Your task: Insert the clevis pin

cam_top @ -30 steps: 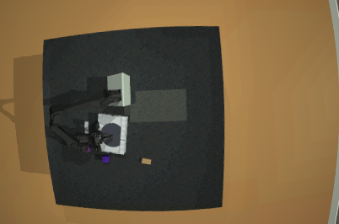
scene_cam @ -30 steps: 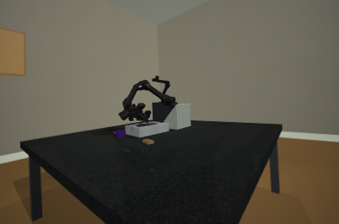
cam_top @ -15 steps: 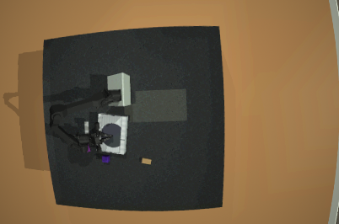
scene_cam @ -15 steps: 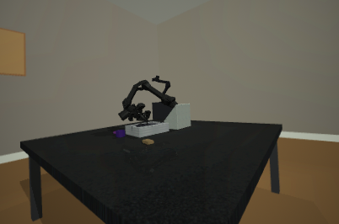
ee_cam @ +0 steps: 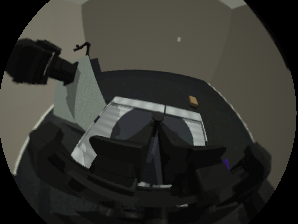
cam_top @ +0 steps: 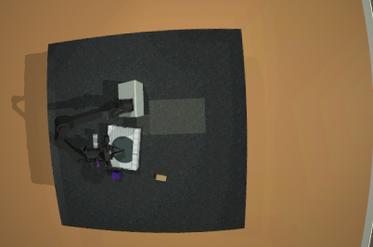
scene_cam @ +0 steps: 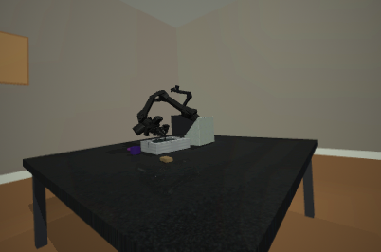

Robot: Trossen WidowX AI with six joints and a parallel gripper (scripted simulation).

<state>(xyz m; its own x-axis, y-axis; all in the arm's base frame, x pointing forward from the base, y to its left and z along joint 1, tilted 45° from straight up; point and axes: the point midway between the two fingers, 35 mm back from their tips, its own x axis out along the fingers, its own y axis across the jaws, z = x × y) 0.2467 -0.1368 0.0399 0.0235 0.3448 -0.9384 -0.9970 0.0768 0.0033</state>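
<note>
The rimmed steel tray lies 10 mm behind my gripper tip, 10 mm to the right of it and 40 mm below it. Also, from my gripper tip: steel clevis pin (right at my gripper tip); then purple cube (160 mm ahead, 90 mm to the right, 70 mm below); then grey aluminium disc (30 mm below).
</note>
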